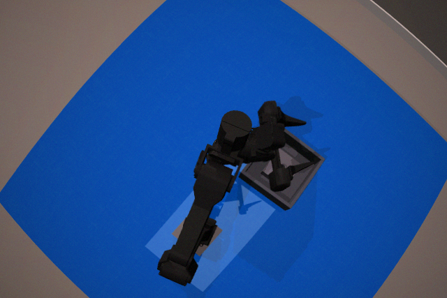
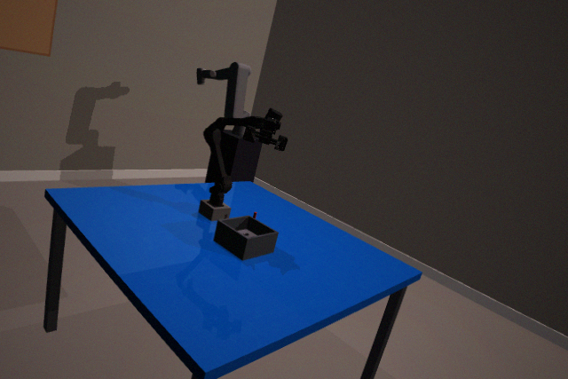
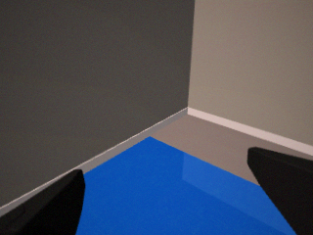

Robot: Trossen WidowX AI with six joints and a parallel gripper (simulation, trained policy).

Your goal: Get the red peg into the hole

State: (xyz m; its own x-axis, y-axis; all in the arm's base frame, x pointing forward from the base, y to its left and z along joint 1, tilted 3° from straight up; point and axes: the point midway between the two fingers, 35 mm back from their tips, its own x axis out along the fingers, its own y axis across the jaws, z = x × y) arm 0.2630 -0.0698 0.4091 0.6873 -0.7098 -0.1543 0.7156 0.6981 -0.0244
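Right now my gripper tip is 420 mm above the red peg, 200 mm to the right of it and 130 mm past it. Also, from my gripper tip: box 430 mm below, 10 mm ahead; plate 410 mm below, 10 mm ahead.
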